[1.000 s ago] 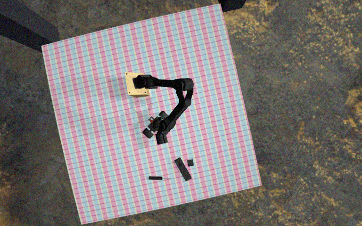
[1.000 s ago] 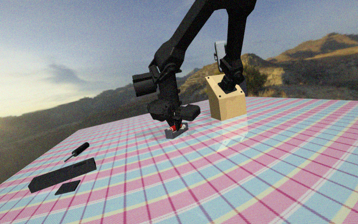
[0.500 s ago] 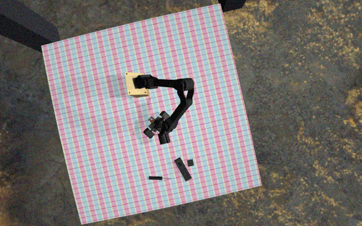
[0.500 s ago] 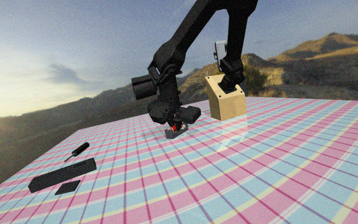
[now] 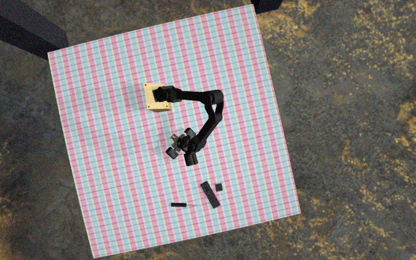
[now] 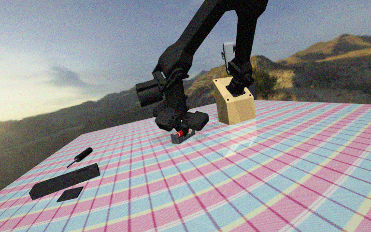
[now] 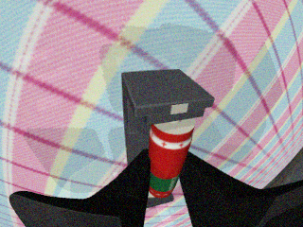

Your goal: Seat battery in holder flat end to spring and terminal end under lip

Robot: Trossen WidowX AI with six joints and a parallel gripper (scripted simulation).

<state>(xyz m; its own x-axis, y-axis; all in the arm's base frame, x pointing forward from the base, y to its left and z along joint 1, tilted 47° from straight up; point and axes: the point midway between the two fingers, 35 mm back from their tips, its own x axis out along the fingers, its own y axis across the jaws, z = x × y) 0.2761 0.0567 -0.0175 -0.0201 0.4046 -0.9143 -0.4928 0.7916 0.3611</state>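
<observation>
Right now my gripper tip is 1 cm below the battery. Round my gripper tip: long black bar (35 cm ahead, 11 cm to the left); screwdriver (37 cm ahead, 5 cm to the right); black plate (32 cm ahead, 17 cm to the left, 1 cm below).
</observation>
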